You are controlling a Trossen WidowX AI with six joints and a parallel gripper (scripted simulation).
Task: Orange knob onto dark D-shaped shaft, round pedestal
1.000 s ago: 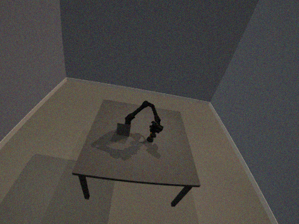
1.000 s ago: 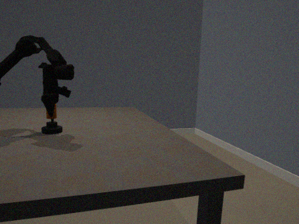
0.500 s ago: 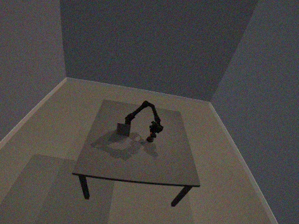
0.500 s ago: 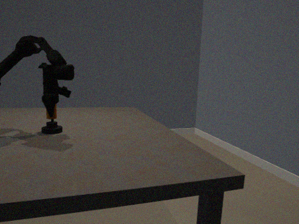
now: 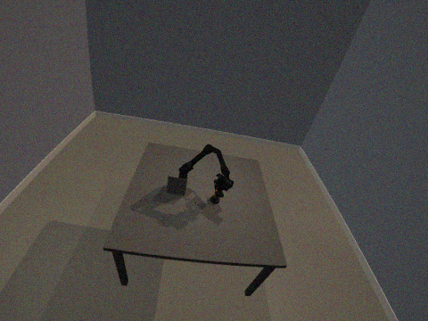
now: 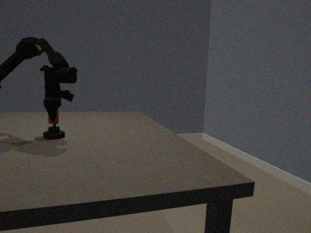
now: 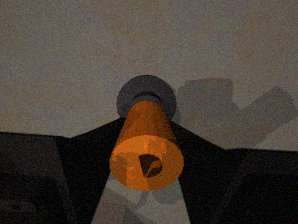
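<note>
Right now the orange knob is 20 mm above my gripper tip. Also, from my gripper tip: dark pedestal: 40 mm below.
</note>
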